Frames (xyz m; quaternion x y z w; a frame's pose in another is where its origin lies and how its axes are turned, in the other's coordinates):
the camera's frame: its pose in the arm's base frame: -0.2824 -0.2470 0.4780 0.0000 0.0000 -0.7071 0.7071
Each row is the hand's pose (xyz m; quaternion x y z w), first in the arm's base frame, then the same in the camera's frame.
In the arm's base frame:
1: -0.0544 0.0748 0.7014 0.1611 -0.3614 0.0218 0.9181
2: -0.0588 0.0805 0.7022 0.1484 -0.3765 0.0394 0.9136
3: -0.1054 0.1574 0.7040 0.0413 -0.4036 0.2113 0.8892
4: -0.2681 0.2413 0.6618 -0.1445 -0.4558 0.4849 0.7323
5: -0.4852 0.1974 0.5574 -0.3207 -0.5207 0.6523 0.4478
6: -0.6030 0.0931 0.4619 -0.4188 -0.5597 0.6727 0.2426
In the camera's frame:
1: -0.3218 0.2280 0.2234 0.3695 -0.1416 0.6646 0.6338
2: -0.3275 0.2236 0.2242 0.3712 -0.1613 0.6739 0.6182
3: -0.4044 0.1770 0.2260 0.3146 -0.2562 0.7782 0.4794
4: -0.4883 0.0143 0.1838 0.2201 -0.4245 0.8607 0.1749
5: -0.4444 -0.2028 0.0794 -0.1414 0.5950 -0.7779 0.1446
6: -0.3401 -0.3206 -0.0161 -0.0996 0.6919 -0.6472 0.3041

